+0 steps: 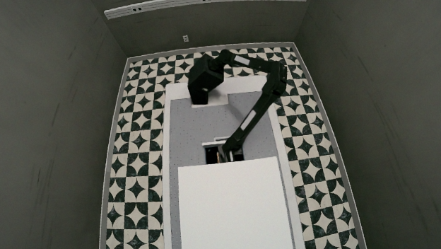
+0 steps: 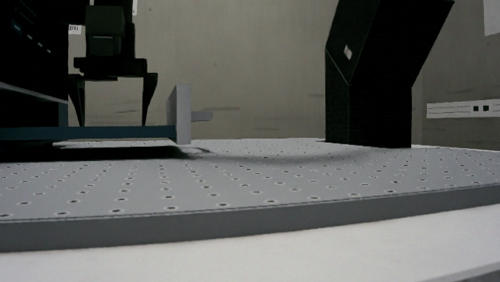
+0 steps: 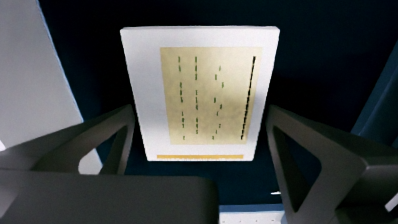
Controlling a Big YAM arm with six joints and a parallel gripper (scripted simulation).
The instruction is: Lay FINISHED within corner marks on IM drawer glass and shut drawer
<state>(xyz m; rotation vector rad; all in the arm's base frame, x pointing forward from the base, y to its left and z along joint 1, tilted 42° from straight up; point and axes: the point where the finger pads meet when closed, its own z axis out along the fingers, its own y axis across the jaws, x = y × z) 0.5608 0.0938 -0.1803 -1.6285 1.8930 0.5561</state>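
Right now my hand is 20 mm short of the drawer. Also, from my hand: cassette FINISHED 10 mm below.
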